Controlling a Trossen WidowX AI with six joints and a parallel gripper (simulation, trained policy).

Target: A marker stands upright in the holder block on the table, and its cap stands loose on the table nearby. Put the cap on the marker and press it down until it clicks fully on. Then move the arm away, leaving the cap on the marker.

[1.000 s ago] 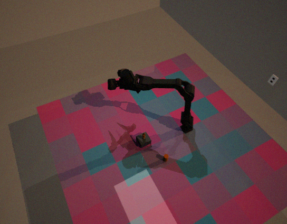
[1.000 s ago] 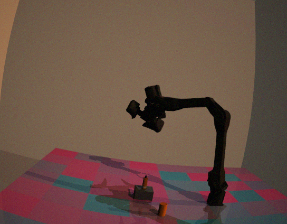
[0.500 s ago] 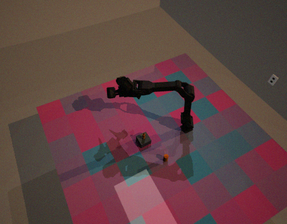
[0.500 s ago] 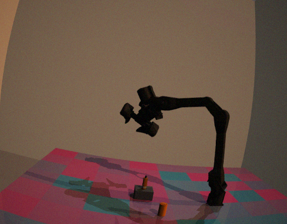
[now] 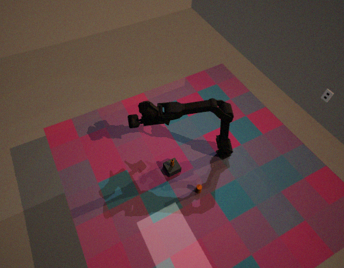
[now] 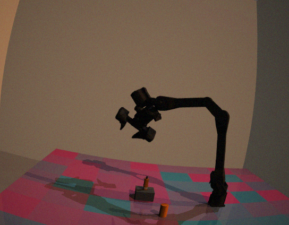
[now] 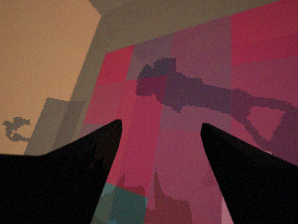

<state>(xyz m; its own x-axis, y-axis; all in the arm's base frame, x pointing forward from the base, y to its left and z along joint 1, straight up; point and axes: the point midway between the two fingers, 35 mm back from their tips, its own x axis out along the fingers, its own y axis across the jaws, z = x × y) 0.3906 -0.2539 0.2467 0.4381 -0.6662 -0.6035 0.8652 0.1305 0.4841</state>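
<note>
Right now the orange cap is 16 cm behind my gripper tip, 40 cm to the left of it and 20 cm below it. Round my gripper tip: dark grey holder block 10 cm behind, 23 cm to the left, 21 cm below.
</note>
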